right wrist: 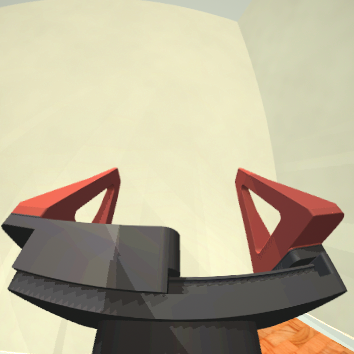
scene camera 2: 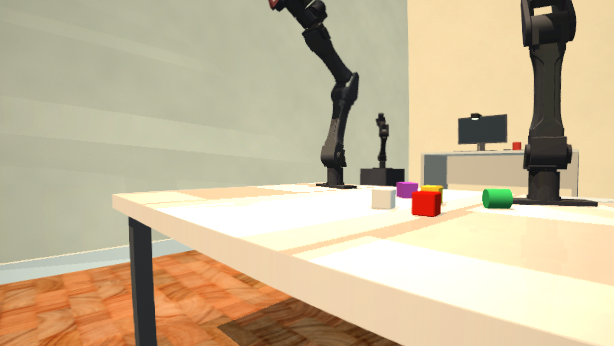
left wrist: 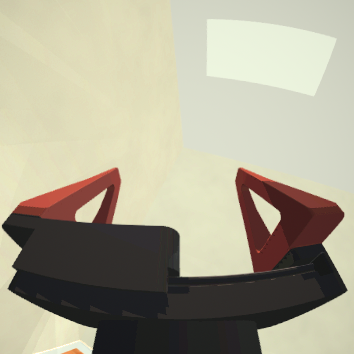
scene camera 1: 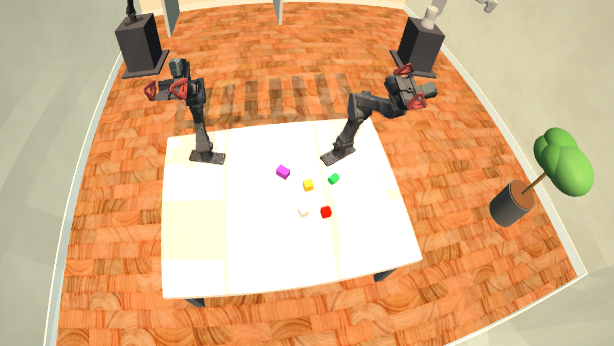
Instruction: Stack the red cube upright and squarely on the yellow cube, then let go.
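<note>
The red cube (scene camera 1: 326, 212) (scene camera 2: 426, 204) sits flat on the table, nearer the front than the yellow cube. The yellow cube (scene camera 1: 308, 185) (scene camera 2: 432, 188) sits flat on the table and is partly hidden behind the red cube in scene camera 2. The two cubes are apart. My left gripper (scene camera 1: 411, 86) (left wrist: 177, 173) is open and empty, raised high and away from the cubes at the upper right of scene camera 1. My right gripper (scene camera 1: 165, 90) (right wrist: 177, 174) is open and empty, raised high at the upper left of scene camera 1. Neither wrist view shows the cubes.
On the table (scene camera 1: 195, 270) (scene camera 2: 225, 255), a white cube (scene camera 1: 303, 212) (scene camera 2: 383, 199) lies left of the red cube. A purple block (scene camera 1: 283, 172) (scene camera 2: 407, 189) lies left of the yellow cube, and a green cylinder (scene camera 1: 334, 178) (scene camera 2: 497, 198) lies on its side to its right.
</note>
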